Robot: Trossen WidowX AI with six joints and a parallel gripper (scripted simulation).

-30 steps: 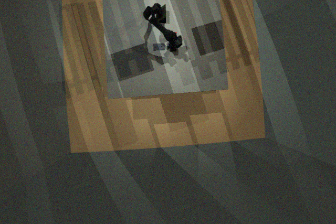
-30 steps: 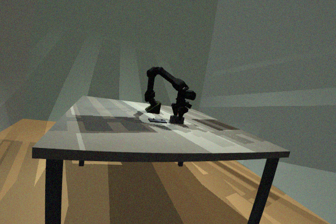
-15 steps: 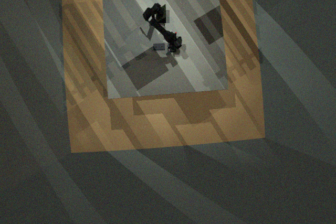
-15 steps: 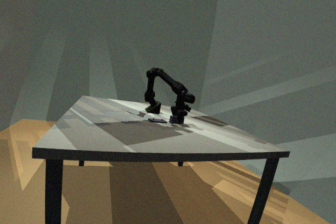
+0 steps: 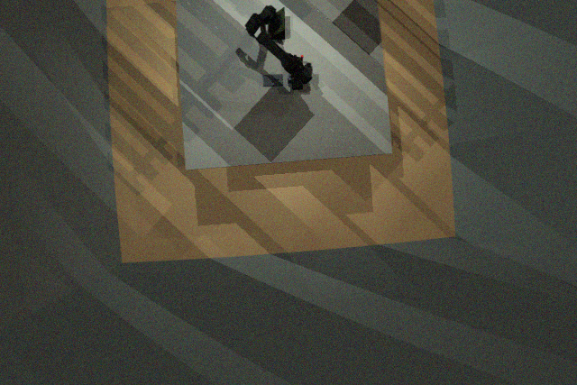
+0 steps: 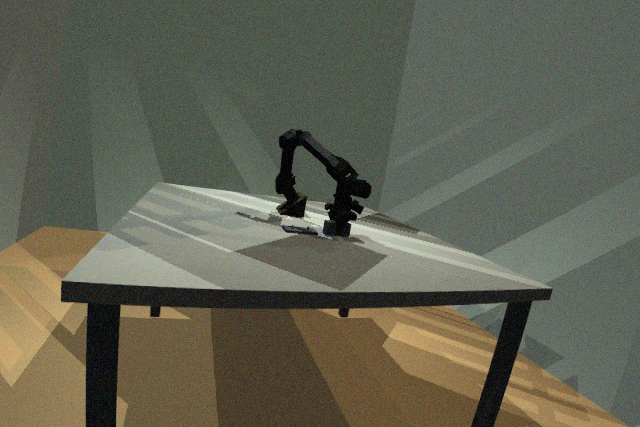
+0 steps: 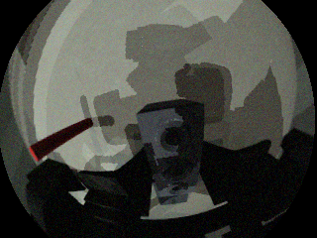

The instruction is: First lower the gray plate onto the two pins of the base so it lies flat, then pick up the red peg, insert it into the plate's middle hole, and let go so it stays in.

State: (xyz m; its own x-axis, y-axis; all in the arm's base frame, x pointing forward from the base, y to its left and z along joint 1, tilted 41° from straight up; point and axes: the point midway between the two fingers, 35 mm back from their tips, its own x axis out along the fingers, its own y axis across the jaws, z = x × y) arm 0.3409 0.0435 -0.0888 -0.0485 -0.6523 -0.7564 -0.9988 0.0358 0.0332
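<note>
Right now my gripper tip is 140 mm to the left of the base. From my gripper tip the other things lie so: red peg: 110 mm behind, 40 mm to the left, 30 mm above; plate: 30 mm above.
</note>
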